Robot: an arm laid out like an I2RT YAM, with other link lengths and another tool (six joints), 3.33 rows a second.
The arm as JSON. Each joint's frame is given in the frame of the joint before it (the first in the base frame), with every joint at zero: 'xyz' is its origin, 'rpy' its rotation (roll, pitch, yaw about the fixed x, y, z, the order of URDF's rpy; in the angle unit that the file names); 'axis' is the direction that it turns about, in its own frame. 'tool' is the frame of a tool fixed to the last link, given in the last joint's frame.
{
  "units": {
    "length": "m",
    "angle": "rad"
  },
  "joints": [
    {
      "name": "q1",
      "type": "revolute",
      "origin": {
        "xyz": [
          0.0,
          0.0,
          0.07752
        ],
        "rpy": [
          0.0,
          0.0,
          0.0
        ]
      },
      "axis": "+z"
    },
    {
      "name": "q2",
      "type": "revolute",
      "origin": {
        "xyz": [
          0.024,
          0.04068,
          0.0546
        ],
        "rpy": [
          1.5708,
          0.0,
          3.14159
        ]
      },
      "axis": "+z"
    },
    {
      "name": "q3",
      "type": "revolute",
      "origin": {
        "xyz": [
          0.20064,
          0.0,
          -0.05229
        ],
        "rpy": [
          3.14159,
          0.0,
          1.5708
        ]
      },
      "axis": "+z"
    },
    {
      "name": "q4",
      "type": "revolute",
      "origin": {
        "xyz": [
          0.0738,
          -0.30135,
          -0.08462
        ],
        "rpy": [
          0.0,
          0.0,
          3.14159
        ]
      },
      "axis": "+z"
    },
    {
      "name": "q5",
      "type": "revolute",
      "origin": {
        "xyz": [
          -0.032,
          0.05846,
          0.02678
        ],
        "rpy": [
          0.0,
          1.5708,
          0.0
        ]
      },
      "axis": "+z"
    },
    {
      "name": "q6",
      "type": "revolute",
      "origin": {
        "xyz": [
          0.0,
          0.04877,
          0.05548
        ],
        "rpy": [
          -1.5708,
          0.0,
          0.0
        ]
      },
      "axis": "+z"
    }
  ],
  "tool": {
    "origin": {
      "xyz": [
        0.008,
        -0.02,
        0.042
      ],
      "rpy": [
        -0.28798,
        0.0,
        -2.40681
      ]
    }
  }
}
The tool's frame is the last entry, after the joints.
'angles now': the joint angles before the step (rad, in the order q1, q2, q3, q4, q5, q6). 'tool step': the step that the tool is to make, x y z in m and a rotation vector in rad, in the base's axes. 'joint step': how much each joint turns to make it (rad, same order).
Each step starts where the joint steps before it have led.
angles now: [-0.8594, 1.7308, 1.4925, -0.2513, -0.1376, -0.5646]
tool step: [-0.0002, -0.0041, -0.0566, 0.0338, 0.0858, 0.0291]
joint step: [-0.0049, 0.0802, -0.0626, 0.0535, -0.0073, -0.0549]
